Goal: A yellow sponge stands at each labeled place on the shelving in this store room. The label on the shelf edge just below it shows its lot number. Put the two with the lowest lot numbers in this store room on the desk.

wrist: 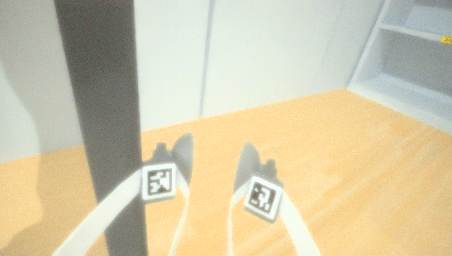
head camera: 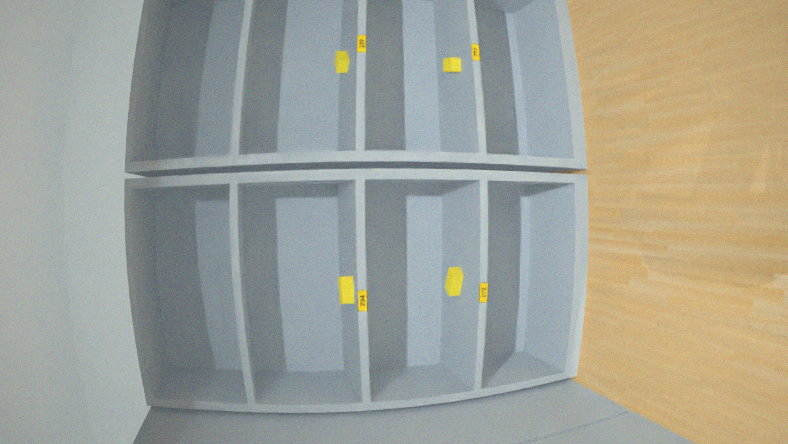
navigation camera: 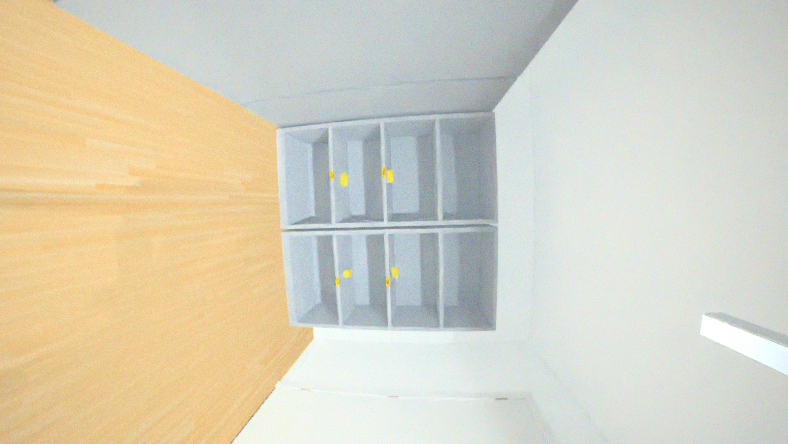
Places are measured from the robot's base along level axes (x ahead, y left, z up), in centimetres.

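Where they show: gripper, fingertip midpoint: (wrist: 216,155).
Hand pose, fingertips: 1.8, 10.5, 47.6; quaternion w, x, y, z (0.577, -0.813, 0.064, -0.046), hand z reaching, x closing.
Observation:
After its pixels a point has its place, as x, y, z.
The head view is turned sideways, with the floor at its right. Four yellow sponges stand in two shelf units. One sponge (head camera: 346,290) {159.7, 129.9, 101.7} (navigation camera: 389,176) {159.8, 129.7, 101.1} is above a label (head camera: 362,300) {151.2, 127.7, 97.5} reading 234. Another sponge (head camera: 453,281) {168.6, 135.4, 57.3} (navigation camera: 344,179) {168.7, 136.0, 56.9} is above a label (head camera: 483,292) {151.1, 127.7, 51.7} reading 272. A third sponge (head camera: 342,62) {212.9, 58.9, 101.7} (navigation camera: 394,271) {213.0, 59.6, 101.3} is above a label (head camera: 361,43) {198.4, 46.7, 97.5} that seems to read 239. The fourth sponge (head camera: 452,65) {208.6, 56.7, 57.0} (navigation camera: 346,273) {208.7, 56.6, 56.1} is above a small label (head camera: 475,52) {198.3, 46.9, 51.9}, perhaps 277. My gripper (wrist: 216,155) {1.8, 10.5, 47.6} is open and empty over the floor, away from the sponges. The desk does not show.
Two grey shelf units (head camera: 361,220) {165.4, 103.8, 97.1} (navigation camera: 386,209) {167.1, 100.9, 98.6} stand side by side against a wall. Part of a shelf unit (wrist: 367,60) {134.3, 166.5, 25.8} shows at the wrist view's upper right. A dark post (wrist: 102,75) stands left of the fingers. Wooden floor (head camera: 689,220) {104.5, 67.6, 0.0} (navigation camera: 137,220) {68.2, 44.2, 0.0} (wrist: 350,200) {58.9, 48.2, 0.0} lies before the shelving.

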